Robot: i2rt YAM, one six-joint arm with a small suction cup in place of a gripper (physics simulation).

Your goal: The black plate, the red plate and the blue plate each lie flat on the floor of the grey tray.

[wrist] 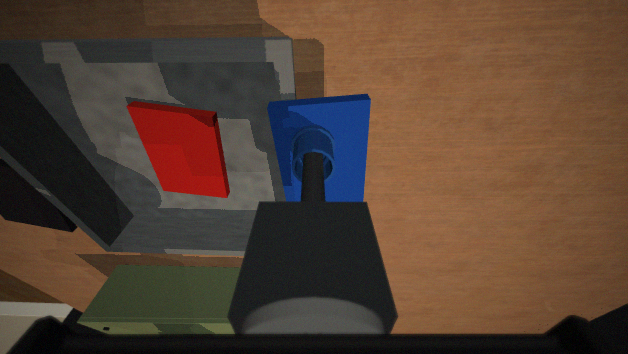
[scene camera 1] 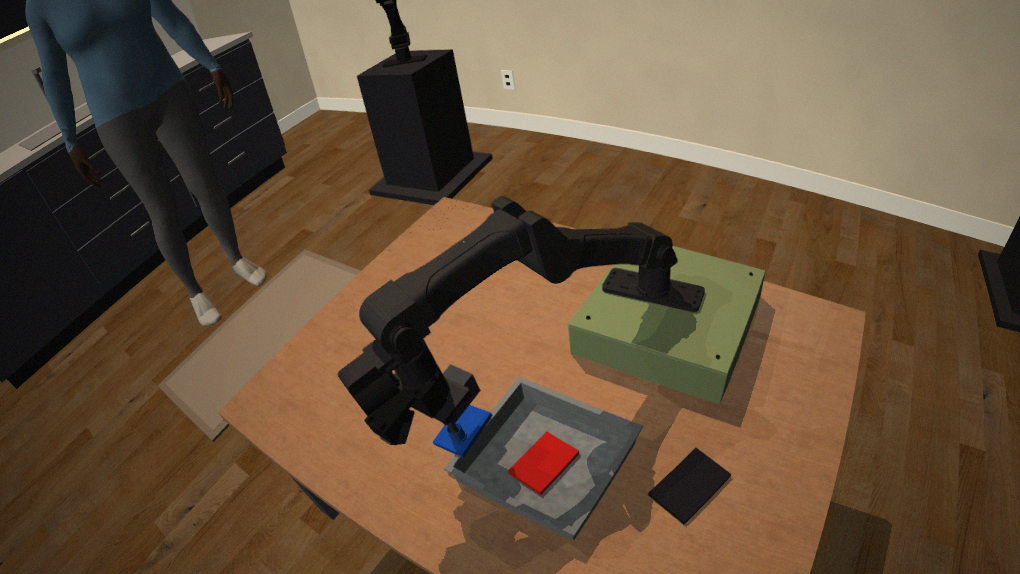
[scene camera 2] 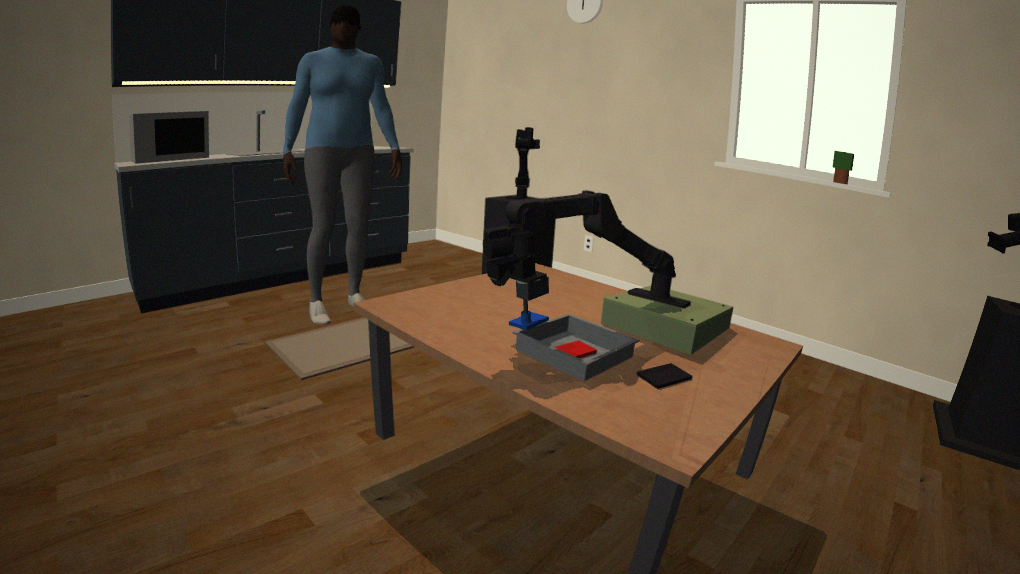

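Observation:
My suction cup holds the blue plate by its top face. The plate is about level, in the air at the tray's left wall in scene camera 1; its edge overlaps that wall in the wrist view. The red plate lies flat on the floor of the grey tray. The black plate lies flat on the table, outside the tray to its right in scene camera 1.
The arm stands on a green block behind the tray. The wooden table bears them all. A person stands beyond the table near the kitchen cabinets.

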